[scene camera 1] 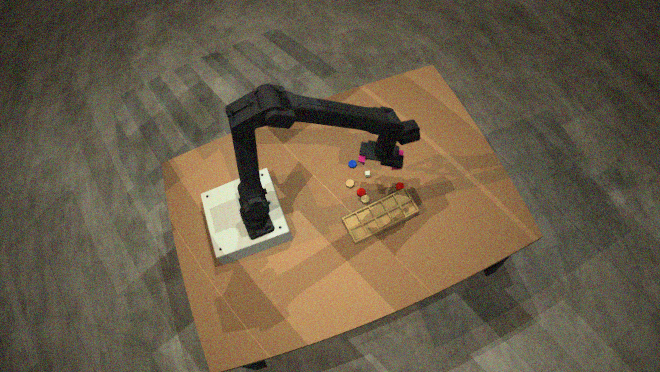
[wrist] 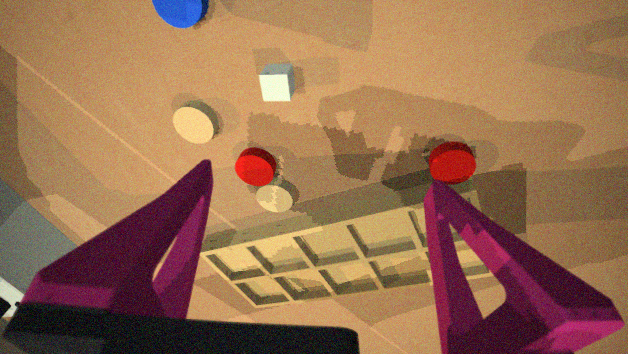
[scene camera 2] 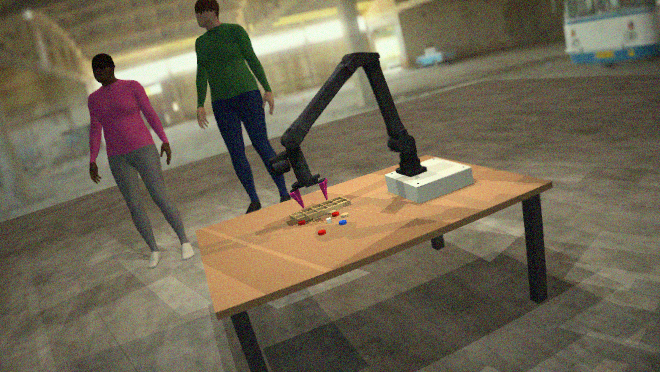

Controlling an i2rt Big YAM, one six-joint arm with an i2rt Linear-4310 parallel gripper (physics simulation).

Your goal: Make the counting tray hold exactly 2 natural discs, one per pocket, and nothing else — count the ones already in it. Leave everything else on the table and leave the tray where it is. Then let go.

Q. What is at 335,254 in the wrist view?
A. A counting tray.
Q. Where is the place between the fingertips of my gripper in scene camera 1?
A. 377,165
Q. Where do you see a cube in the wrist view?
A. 277,81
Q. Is my gripper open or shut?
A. Open.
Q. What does my gripper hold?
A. Nothing.
